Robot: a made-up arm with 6 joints. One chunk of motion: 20 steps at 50 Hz.
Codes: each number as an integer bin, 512 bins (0 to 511) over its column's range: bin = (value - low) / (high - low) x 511, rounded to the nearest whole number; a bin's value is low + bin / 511 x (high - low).
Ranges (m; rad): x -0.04..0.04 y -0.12..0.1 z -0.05..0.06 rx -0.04..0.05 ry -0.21..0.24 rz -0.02..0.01
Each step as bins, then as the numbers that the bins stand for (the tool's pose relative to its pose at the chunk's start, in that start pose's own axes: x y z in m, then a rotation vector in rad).
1 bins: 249 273 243 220 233 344
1 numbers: -0.0010 -0.0025 0.0023 -0.0013 -0.0048 0.0002
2 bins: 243 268 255 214 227 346
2 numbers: -0.0020 -0.0046 0.0049 -0.0023 -0.0101 0.0003
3 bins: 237 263 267 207 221 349
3 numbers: -0.0029 -0.0068 0.0075 -0.0035 -0.0154 0.0005
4 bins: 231 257 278 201 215 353
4 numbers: -0.0038 -0.0094 0.0098 -0.0046 -0.0207 0.0007
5 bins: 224 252 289 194 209 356
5 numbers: -0.0049 -0.0115 0.0122 -0.0058 -0.0259 0.0009
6 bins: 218 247 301 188 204 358
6 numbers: -0.0059 -0.0137 0.0148 -0.0069 -0.0304 0.0010
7 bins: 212 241 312 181 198 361
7 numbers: -0.0068 -0.0162 0.0172 -0.0081 -0.0356 0.0012
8 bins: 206 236 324 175 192 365
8 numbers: -0.0077 -0.0184 0.0197 -0.0092 -0.0409 0.0014
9 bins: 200 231 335 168 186 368
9 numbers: -0.0087 -0.0205 0.0221 -0.0104 -0.0462 0.0016
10 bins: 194 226 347 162 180 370
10 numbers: -0.0096 -0.0227 0.0247 -0.0115 -0.0515 0.0017
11 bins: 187 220 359 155 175 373
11 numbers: -0.0107 -0.0253 0.0273 -0.0127 -0.0559 0.0019
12 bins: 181 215 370 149 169 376
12 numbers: -0.0117 -0.0274 0.0296 -0.0138 -0.0612 0.0021
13 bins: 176 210 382 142 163 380
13 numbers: -0.0124 -0.0296 0.0322 -0.0150 -0.0665 0.0023
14 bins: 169 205 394 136 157 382
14 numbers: -0.0135 -0.0317 0.0348 -0.0160 -0.0717 0.0024
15 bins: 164 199 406 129 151 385
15 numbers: -0.0143 -0.0343 0.0374 -0.0173 -0.0770 0.0026
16 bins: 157 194 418 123 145 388
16 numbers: -0.0154 -0.0365 0.0400 -0.0183 -0.0823 0.0028
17 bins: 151 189 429 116 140 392
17 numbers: -0.0164 -0.0386 0.0423 -0.0196 -0.0867 0.0030
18 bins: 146 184 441 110 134 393
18 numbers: -0.0171 -0.0408 0.0449 -0.0206 -0.0920 0.0031
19 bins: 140 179 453 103 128 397
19 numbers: -0.0181 -0.0429 0.0475 -0.0219 -0.0973 0.0033
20 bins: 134 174 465 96 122 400
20 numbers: -0.0190 -0.0451 0.0501 -0.0231 -0.1026 0.0035
